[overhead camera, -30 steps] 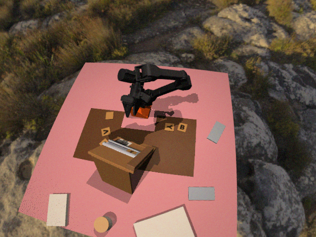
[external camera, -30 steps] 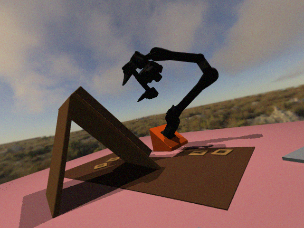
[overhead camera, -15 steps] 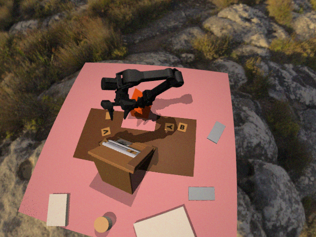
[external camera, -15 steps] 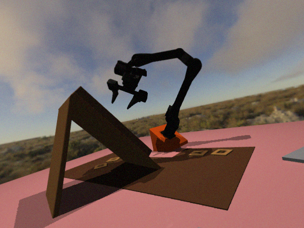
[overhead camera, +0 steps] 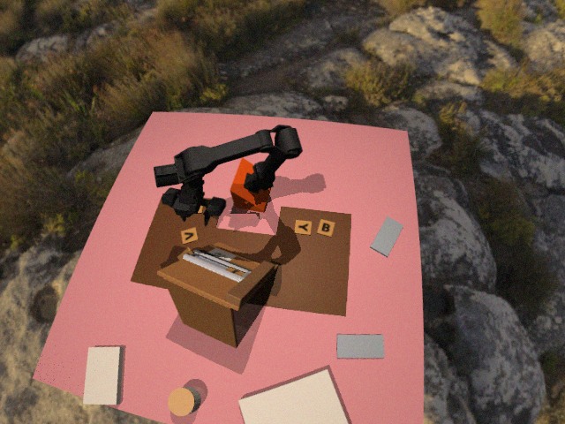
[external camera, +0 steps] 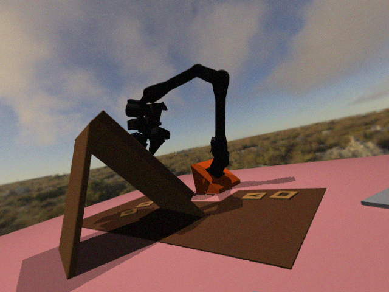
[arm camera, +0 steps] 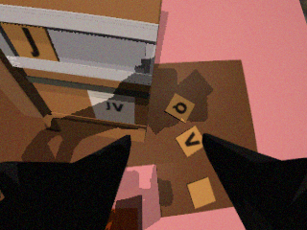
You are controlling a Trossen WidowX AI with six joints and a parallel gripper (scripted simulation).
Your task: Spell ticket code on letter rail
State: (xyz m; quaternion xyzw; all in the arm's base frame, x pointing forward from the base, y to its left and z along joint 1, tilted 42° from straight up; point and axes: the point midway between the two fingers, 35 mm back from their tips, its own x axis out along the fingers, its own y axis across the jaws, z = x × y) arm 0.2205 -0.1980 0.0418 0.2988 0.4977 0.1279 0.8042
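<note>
My gripper tip is now 6 cm short of the white ticket, 8 cm to the right of it and 10 cm above it. Also, from my gripper tip: brown mat 4 cm behind, 12 cm to the left, 18 cm below; then white block 51 cm ahead, 25 cm to the right, 17 cm below.
</note>
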